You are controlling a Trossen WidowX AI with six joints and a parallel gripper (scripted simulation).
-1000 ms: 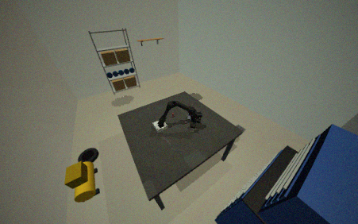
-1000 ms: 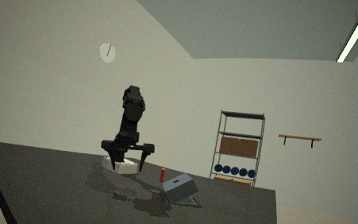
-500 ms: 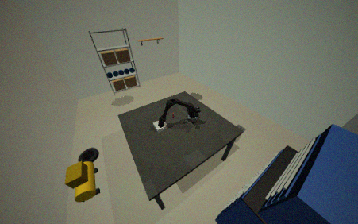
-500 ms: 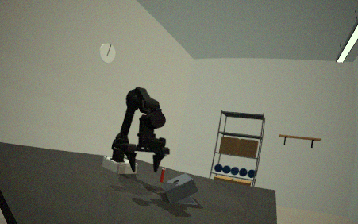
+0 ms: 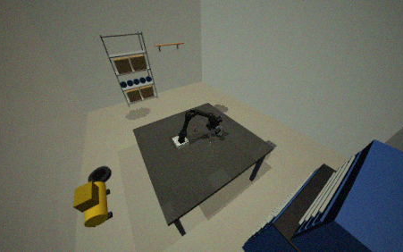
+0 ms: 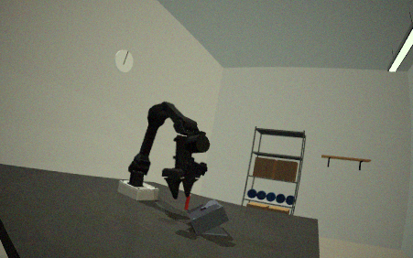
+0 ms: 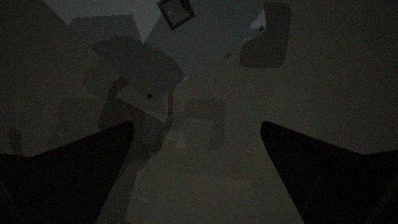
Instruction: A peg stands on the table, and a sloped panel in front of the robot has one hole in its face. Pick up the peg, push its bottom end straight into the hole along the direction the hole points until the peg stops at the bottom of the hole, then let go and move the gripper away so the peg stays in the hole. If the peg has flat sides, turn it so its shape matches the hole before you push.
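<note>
Right now my gripper tip is 250 mm to the right of the red square peg, 100 mm past it and 40 mm above it. Also, from my gripper tip: panel 90 mm ahead, 40 mm below, 30 mm to the left.
</note>
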